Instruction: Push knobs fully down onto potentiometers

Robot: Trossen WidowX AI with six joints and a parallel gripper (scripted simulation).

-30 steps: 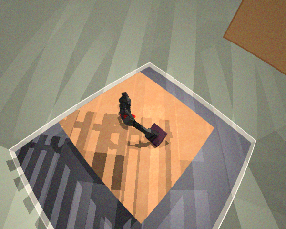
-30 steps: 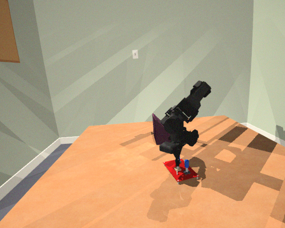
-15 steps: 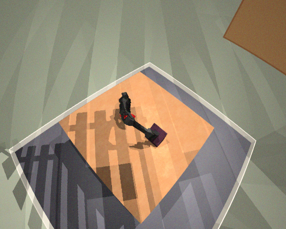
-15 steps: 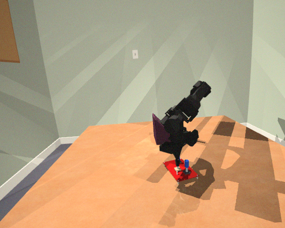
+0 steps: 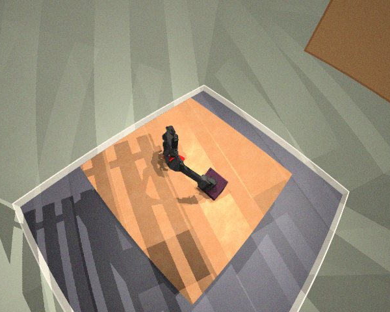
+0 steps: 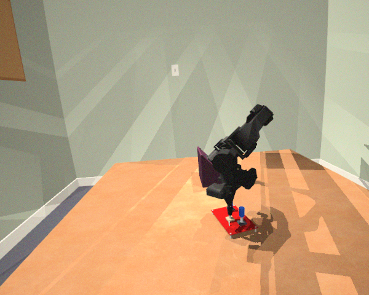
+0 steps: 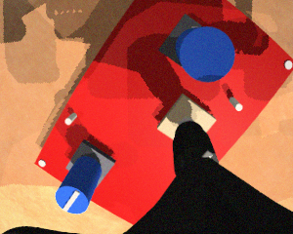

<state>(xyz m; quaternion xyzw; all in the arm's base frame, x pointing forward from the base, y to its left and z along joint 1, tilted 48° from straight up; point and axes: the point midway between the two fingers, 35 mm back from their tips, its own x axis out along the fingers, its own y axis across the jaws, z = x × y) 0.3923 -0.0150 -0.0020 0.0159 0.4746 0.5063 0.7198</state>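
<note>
Now: gripper tip 1 cm above the black slotted knob. The rest, counted from my gripper tip: blue knob: 6 cm behind, 2 cm to the left, 2 cm below.
</note>
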